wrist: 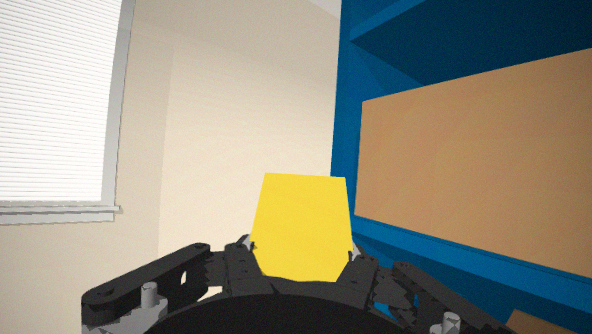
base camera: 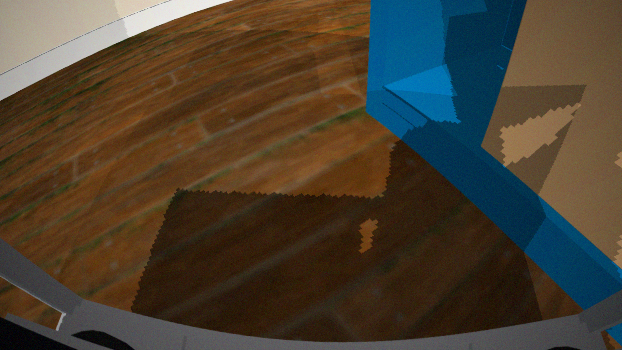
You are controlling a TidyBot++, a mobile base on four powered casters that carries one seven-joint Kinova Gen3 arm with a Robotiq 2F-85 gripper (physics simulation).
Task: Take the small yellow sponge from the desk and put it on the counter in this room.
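Frame: origin at the arm's base, x ahead, y left, z up, level; centimetres.
Seen in the pictures: gripper, fingertip midpoint: (wrist: 300,245).
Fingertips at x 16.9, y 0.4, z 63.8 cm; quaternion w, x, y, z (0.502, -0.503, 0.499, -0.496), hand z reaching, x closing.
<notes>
A point is followed by its place in that frame.
The yellow sponge (wrist: 303,220) @(x 14.9, y 0.3, z 66.2 cm) is in the lower middle of the wrist view. My gripper (wrist: 300,245) @(x 16.9, y 0.4, z 63.8 cm) is shut on it, with one black finger on each side, and holds it up in front of the wall and the shelf unit. The gripper and the sponge do not show in the base camera view. The desk and the counter do not show in either view.
A blue shelf unit (base camera: 405,45) @(x 56.5, y -11.2, z -25.4 cm) (wrist: 344,90) @(x 54.4, y -7.2, z 89.5 cm) stands close at the right. A large brown box (wrist: 470,160) @(x 34.6, y -24.9, z 72.7 cm) sits on one of its shelves, and another brown box (base camera: 565,165) @(x 31.2, y -27.5, z -25.7 cm) is low down. A window (wrist: 55,100) @(x 83.9, y 117.4, z 91.9 cm) is at the left, beside the beige wall (wrist: 240,110) @(x 138.1, y 47.1, z 103.9 cm).
</notes>
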